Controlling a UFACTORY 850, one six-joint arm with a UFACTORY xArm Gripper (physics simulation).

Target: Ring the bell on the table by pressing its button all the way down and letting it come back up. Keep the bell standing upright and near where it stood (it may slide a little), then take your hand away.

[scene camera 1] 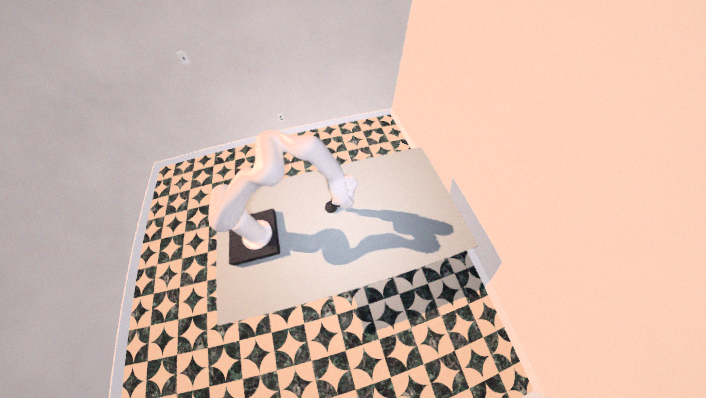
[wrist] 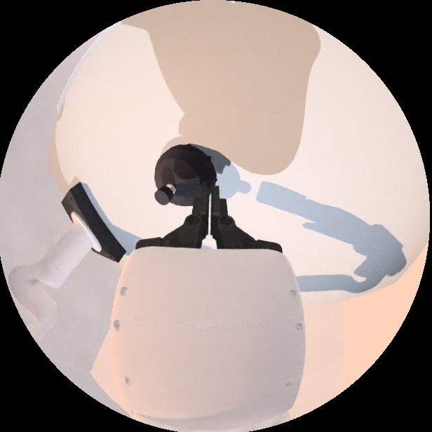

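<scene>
The bell [scene camera 1: 330, 206] [wrist: 182, 170] is a dark, rounded body standing upright on the pale table [scene camera 1: 280, 300] [wrist: 350, 125]. In the wrist view its button [wrist: 163, 195], a small black knob on a light stem, shows at the bell's lower left. My gripper [wrist: 209, 197] is shut and empty, pointing down. In the wrist view its fingertips overlap the lower right edge of the bell, to the right of the button. Whether they touch the bell cannot be told. In the scene view the fingers are hidden by the white hand beside the bell.
The arm's black base plate [scene camera 1: 254, 256] [wrist: 95, 222] stands at the left part of the table. The arm's shadow falls across the table. A peach wall [scene camera 1: 575, 175] rises beyond the table's right end, and a grey wall [scene camera 1: 200, 100] behind it.
</scene>
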